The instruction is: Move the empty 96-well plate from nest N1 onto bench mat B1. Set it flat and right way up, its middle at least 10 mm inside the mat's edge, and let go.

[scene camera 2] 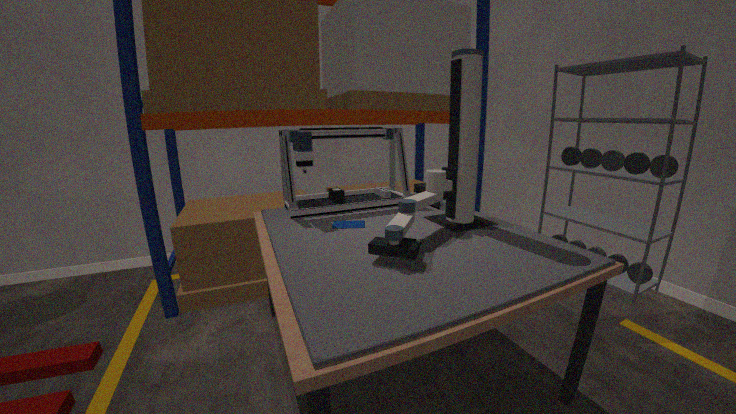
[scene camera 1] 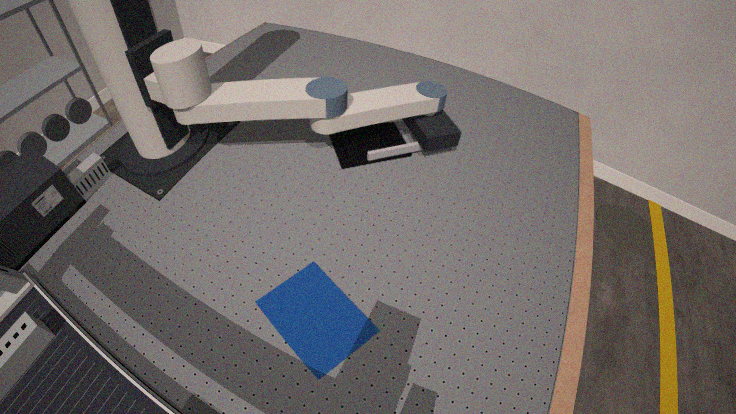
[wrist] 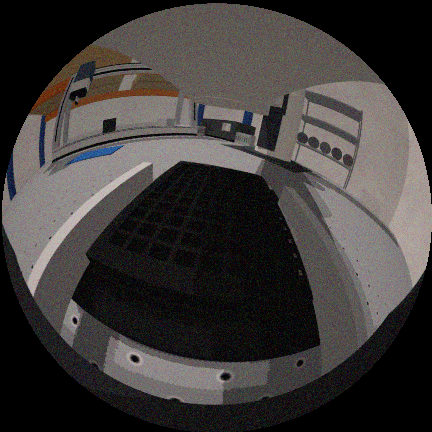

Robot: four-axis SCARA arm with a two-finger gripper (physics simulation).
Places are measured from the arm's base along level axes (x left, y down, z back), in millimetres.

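Where they show: gripper, fingertip midpoint: [scene camera 1: 359, 139] [wrist: 216, 182]; arm's base, origin of the base link: [scene camera 2: 459, 222] [scene camera 1: 166, 144] [wrist: 271, 158].
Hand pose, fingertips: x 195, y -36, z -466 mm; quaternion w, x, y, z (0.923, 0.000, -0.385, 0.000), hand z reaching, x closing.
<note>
Things, the pixels of their centre, and the offset from my fingertips. "pt": a spot on its surface instead. Level surfaces: height alone.
- dark 96-well plate, body centre: [wrist: 212, 203] [scene camera 1: 369, 138] dx +18, dy +4, dz -18 mm
- black nest N1, body centre: [wrist: 210, 219] [scene camera 1: 369, 142] dx +18, dy +15, dz -18 mm
- blue bench mat B1, its level: dy +21 mm
- dark base plate, body centre: [scene camera 1: 165, 142] [wrist: 271, 157] [scene camera 2: 459, 221] dx -195, dy +29, dz +466 mm
- dark box, surface spot: [scene camera 1: 36, 205] pt dx -534, dy -64, dz +500 mm
The dark 96-well plate [scene camera 1: 373, 139] [wrist: 165, 220] sits in the black nest N1 [wrist: 150, 315], right way up, its wells showing in the wrist view. Plate and nest blend together in scene camera 1, and any gap between them cannot be told. My gripper [scene camera 1: 364, 142] [scene camera 2: 393, 247] [wrist: 216, 182] is low at the nest, shut on the plate, with one finger along each side. The arm hides the far finger in scene camera 1. The blue bench mat B1 [scene camera 1: 313, 314] [scene camera 2: 349, 224] [wrist: 97, 154] lies flat, apart from the nest, with shadow over one corner.
The arm's column [scene camera 1: 113, 77] [scene camera 2: 465, 139] stands on a dark base plate [scene camera 1: 159, 187]. A gantry frame [scene camera 2: 339, 210] stands behind the mat. A dark box [scene camera 1: 36, 205] is at the left in scene camera 1. The bench has a wooden edge [scene camera 1: 581, 231].
</note>
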